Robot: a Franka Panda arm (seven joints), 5 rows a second.
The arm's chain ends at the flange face. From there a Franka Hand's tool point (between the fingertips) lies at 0.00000 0.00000 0.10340 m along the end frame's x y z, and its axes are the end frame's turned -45 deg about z.
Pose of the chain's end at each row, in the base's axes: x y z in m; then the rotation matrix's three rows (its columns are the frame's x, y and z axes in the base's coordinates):
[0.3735 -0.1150 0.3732], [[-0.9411 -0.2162 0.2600], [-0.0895 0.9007 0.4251], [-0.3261 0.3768 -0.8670]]
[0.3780 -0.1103 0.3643], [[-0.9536 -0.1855 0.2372], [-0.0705 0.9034 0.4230], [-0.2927 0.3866 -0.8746]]
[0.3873 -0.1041 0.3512], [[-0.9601 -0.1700 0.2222], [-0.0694 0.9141 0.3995], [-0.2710 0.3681 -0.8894]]
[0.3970 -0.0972 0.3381], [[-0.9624 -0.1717 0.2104], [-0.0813 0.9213 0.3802], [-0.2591 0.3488 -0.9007]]
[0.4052 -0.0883 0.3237], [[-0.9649 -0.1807 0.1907], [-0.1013 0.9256 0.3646], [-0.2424 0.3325 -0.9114]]
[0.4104 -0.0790 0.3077], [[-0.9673 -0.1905 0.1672], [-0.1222 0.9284 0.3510], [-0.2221 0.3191 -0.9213]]
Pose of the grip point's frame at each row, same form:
[0.4004 -0.0710 0.2836], [[-0.5126 -0.8183 0.2600], [-0.7002 0.5736 0.4251], [-0.4970 0.0359 -0.8670]]
[0.4025 -0.0666 0.2739], [[-0.5431 -0.8055 0.2372], [-0.6887 0.5889 0.4230], [-0.4803 0.0664 -0.8746]]
[0.4103 -0.0628 0.2592], [[-0.5587 -0.7991 0.2222], [-0.6954 0.5973 0.3995], [-0.4519 0.0687 -0.8894]]
[0.4188 -0.0579 0.2450], [[-0.5591 -0.8019 0.2104], [-0.7089 0.5940 0.3802], [-0.4299 0.0634 -0.9007]]
[0.4249 -0.0506 0.2295], [[-0.5545 -0.8101 0.1907], [-0.7261 0.5829 0.3646], [-0.4065 0.0637 -0.9114]]
[0.4277 -0.0427 0.2124], [[-0.5493 -0.8187 0.1672], [-0.7429 0.5701 0.3510], [-0.3827 0.0686 -0.9213]]

